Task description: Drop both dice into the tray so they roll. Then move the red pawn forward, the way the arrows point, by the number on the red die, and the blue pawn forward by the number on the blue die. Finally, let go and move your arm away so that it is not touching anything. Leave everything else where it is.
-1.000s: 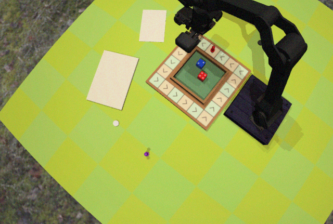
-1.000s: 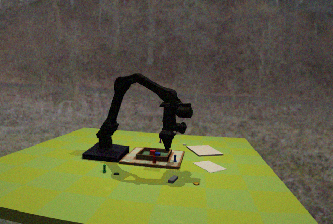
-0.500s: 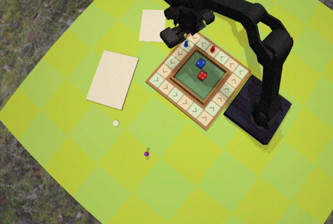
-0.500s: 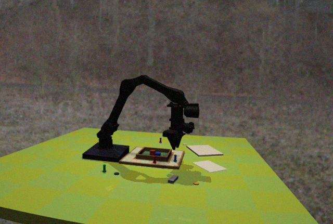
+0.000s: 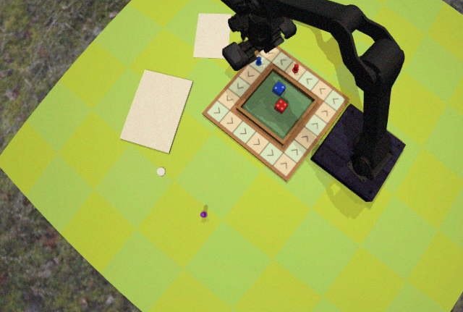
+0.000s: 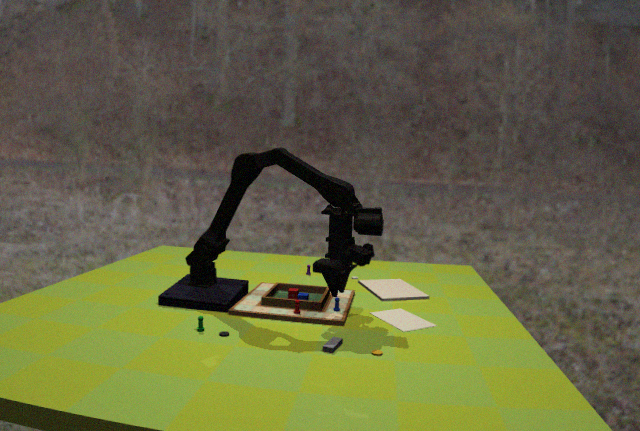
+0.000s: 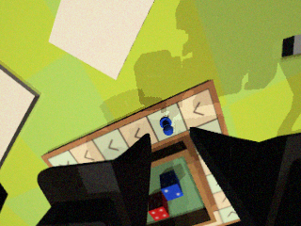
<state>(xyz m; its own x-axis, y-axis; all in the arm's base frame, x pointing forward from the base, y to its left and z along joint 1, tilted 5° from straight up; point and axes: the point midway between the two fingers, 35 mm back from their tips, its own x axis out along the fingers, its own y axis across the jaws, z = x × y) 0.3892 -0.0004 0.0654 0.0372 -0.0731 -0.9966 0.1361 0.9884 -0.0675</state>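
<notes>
Right now the blue pawn is 3 cm below my gripper tip. Also, from my gripper tip: blue die: 10 cm behind, 3 cm below, 2 cm to the left; then red pawn: 9 cm behind, 6 cm to the right, 3 cm below; then green tray: 12 cm behind, 5 cm to the left, 5 cm below.
</notes>
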